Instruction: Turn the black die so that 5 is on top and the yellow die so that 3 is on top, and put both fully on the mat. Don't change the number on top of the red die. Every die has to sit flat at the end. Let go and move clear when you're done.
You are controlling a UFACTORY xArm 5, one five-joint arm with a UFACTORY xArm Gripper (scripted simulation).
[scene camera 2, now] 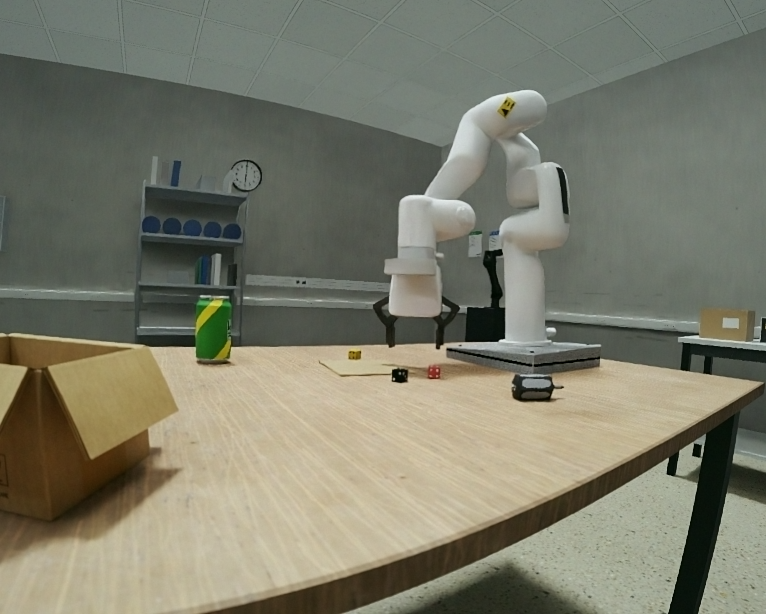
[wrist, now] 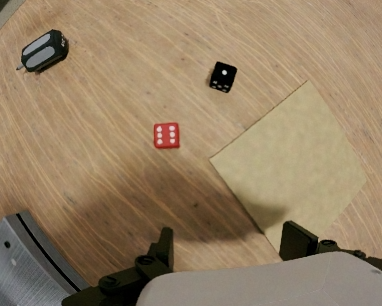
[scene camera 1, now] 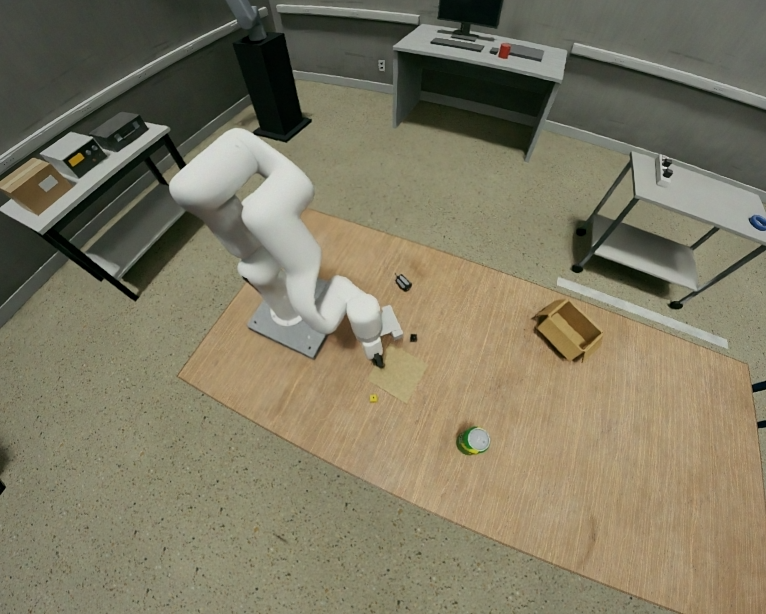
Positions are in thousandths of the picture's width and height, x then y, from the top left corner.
A tan mat shows in scene camera 2 (452, 600), in the wrist view (774, 534) and in scene camera 1 (524, 607).
